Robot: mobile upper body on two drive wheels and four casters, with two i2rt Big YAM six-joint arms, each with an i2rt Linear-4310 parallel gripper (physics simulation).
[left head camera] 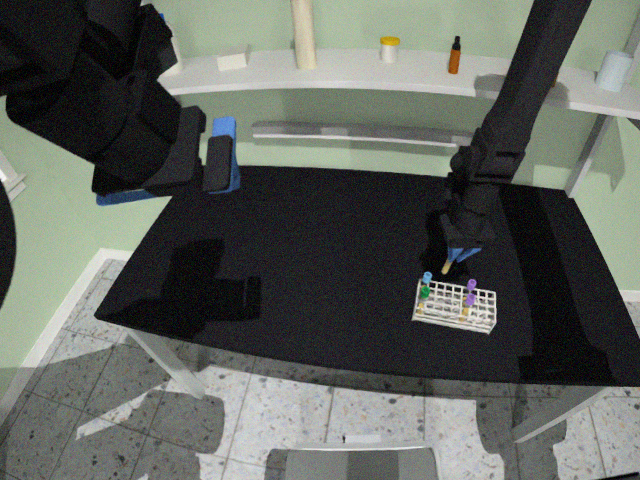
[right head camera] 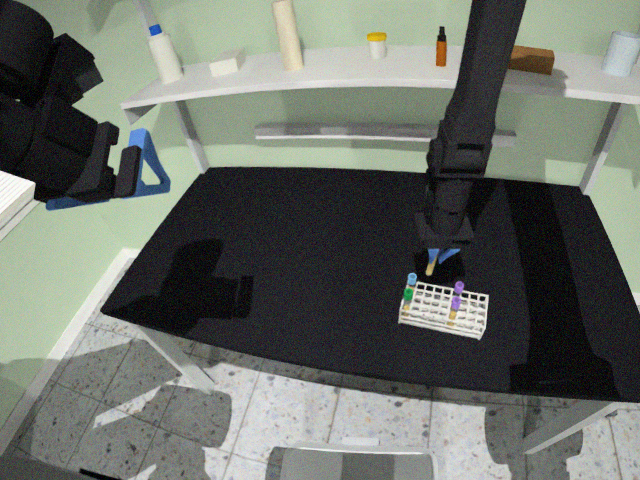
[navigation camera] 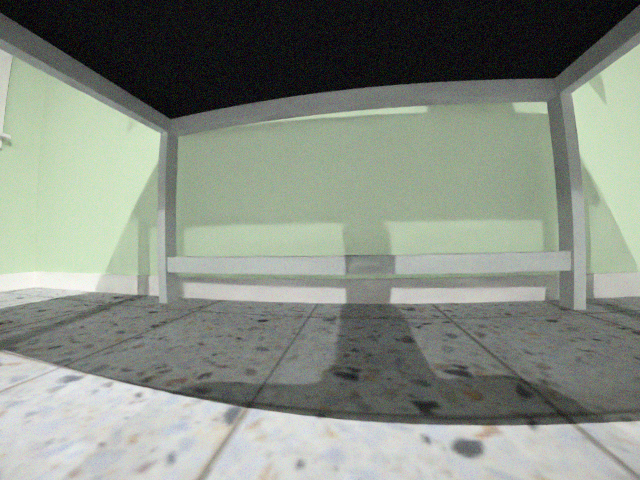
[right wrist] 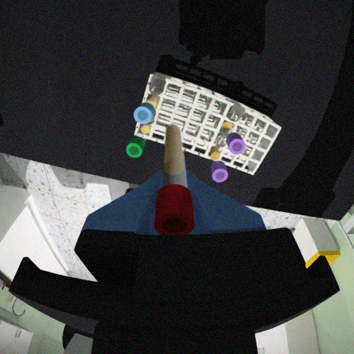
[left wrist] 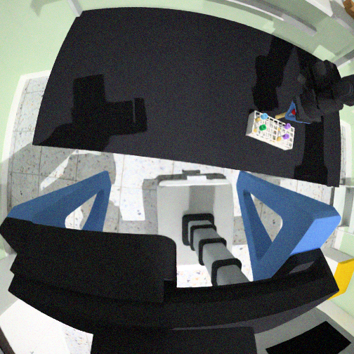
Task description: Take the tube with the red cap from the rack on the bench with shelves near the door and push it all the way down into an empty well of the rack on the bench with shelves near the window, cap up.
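Places are measured from the left arm's base along level axes (x ahead, y left, z up), in millimetres.
Where they show: left gripper, fingertip midpoint: [left head camera: 196, 186] [right head camera: 137, 191]; right gripper, fingertip midpoint: [left head camera: 453, 260] [right head camera: 434, 261].
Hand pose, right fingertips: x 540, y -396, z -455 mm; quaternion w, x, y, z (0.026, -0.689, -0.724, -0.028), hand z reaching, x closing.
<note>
After its pixels a point has its place.
My right gripper [left head camera: 455, 253] @(x 540, y -396, z -455 mm) [right head camera: 436, 254] @(x 540, y -396, z -455 mm) [left wrist: 287, 116] [right wrist: 173, 177] is shut on the red-capped tube [left head camera: 446, 267] @(x 546, y -389, z -485 mm) [right head camera: 430, 269] @(x 546, y -391, z -486 mm) [left wrist: 280, 116] [right wrist: 174, 150]. The red cap [right wrist: 174, 210] is at the upper end and the lower end points down, slightly tilted. In both head views the tube is above the bench, just beyond the far edge of the white rack [left head camera: 452, 326] @(x 484, y -427, z -636 mm) [right head camera: 439, 330] @(x 487, y -425, z -641 mm), apart from it. The rack holds tubes with blue [left head camera: 427, 277] @(x 555, y -355, z -529 mm), green [left head camera: 424, 291] @(x 516, y -342, z -528 mm) and two purple caps [left head camera: 471, 284] @(x 529, y -456, z -529 mm) [left head camera: 470, 299] @(x 489, y -443, z -529 mm), with several open wells between. My left gripper [left head camera: 168, 195] [right head camera: 107, 196] [left wrist: 173, 177] is open and empty, held high at the left.
The black bench [left head camera: 330, 248] @(x 761, y -127, z -648 mm) [right head camera: 320, 248] @(x 762, y -115, z -648 mm) carries the rack at its right part. Behind it, a white shelf [left head camera: 351, 77] @(x 882, y -197, z -191 mm) [right head camera: 336, 77] @(x 870, y -205, z -191 mm) holds a yellow-lidded jar [left head camera: 389, 50] @(x 1002, y -302, z -158 mm), an amber bottle [left head camera: 454, 59] @(x 916, y -451, z -154 mm) and a white box [left head camera: 232, 58] @(x 1034, y 125, z -161 mm). My right arm passes in front of the shelf.
</note>
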